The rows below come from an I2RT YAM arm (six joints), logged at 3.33 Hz.
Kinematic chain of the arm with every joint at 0, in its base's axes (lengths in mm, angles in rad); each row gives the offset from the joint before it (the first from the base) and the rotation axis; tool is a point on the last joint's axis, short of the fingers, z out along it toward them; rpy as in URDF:
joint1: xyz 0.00 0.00 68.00 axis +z
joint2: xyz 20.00 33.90 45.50 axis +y
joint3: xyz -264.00 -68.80 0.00 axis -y
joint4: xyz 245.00 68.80 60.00 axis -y
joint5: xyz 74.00 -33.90 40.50 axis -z
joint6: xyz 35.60 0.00 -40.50 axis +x
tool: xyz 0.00 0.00 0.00 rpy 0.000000 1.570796 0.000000
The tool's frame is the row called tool.
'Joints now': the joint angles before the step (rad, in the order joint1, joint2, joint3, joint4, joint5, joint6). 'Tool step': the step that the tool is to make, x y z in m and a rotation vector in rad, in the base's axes. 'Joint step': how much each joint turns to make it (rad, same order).
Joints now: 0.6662 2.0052 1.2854 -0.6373 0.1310 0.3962
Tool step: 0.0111 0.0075 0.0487 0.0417 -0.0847 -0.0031
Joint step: -0.0007 -0.0541 0.1192 -0.0806 0.0195 -0.0027
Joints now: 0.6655 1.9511 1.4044 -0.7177 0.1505 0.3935
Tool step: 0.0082 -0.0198 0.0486 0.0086 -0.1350 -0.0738
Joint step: -0.0463 -0.0992 0.0445 -0.0303 0.0789 -0.0005
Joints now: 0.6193 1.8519 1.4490 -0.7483 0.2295 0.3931
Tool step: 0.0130 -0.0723 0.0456 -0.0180 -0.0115 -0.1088
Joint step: -0.1858 -0.1125 0.0397 -0.1334 -0.0126 -0.0809
